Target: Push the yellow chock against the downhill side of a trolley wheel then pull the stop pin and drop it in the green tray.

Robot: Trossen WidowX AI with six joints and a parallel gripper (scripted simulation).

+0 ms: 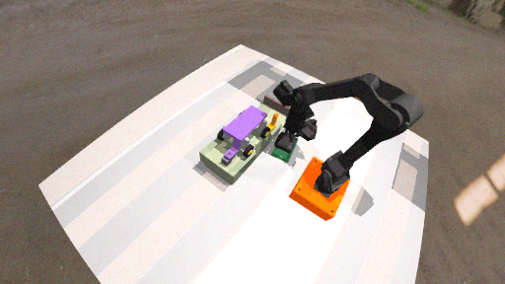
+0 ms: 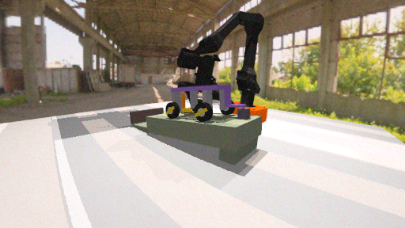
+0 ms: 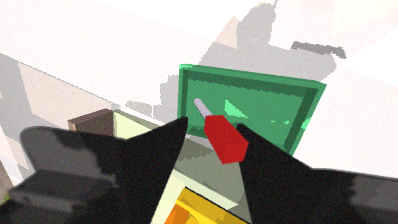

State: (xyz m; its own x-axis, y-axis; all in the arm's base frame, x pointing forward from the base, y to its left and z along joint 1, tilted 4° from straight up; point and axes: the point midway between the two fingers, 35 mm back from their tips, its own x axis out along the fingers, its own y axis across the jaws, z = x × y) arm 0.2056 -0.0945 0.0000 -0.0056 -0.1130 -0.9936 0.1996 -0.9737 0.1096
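Right now the red-headed stop pin is right at my gripper tip. From my gripper tip the other things lie so: purple trolley 120 mm ahead, 130 mm to the left, 60 mm above; grey-green ramp 120 mm ahead, 130 mm to the left; yellow chock 80 mm ahead, 20 mm to the left, 30 mm above.
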